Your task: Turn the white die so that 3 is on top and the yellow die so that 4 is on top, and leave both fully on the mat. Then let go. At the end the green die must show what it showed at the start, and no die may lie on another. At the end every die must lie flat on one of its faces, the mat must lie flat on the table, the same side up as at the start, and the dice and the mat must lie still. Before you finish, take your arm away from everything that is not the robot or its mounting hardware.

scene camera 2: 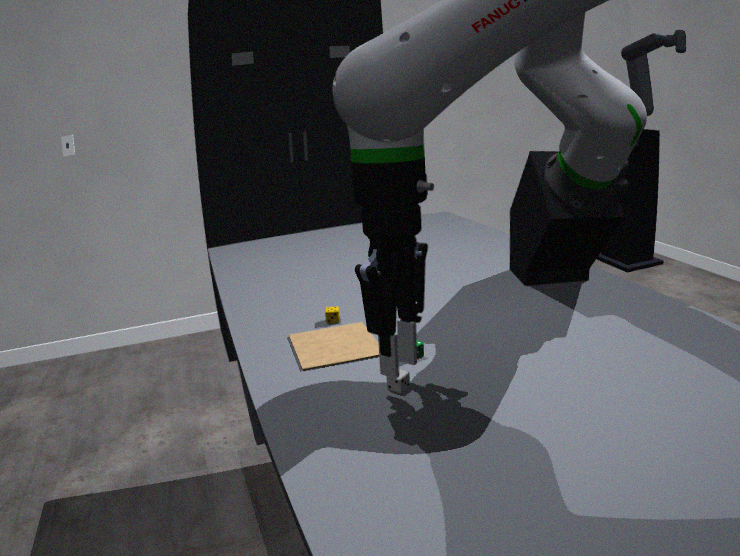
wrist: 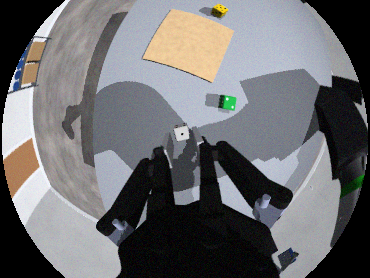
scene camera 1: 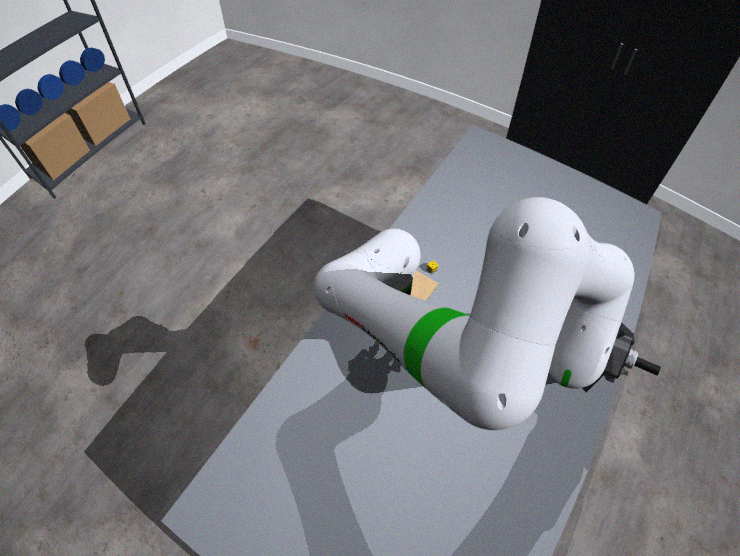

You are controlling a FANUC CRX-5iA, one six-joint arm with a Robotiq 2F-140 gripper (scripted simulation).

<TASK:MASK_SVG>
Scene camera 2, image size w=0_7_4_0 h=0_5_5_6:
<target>my gripper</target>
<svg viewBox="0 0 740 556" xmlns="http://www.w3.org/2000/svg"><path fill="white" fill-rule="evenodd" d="M419 204L400 210L377 210L377 208L372 210L365 206L361 210L363 233L370 240L369 258L364 265L356 265L355 273L360 281L367 331L378 335L380 374L395 379L399 377L399 361L411 365L417 364L416 322L421 322L422 317L417 316L417 314L422 313L424 310L425 260L428 250L427 243L417 242L416 244L415 235L420 233L422 228L421 207Z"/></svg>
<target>mat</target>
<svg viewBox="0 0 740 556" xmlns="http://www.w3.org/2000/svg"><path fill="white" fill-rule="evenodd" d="M378 342L371 333L368 333L366 326L362 322L289 335L303 371L379 357Z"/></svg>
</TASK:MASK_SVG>
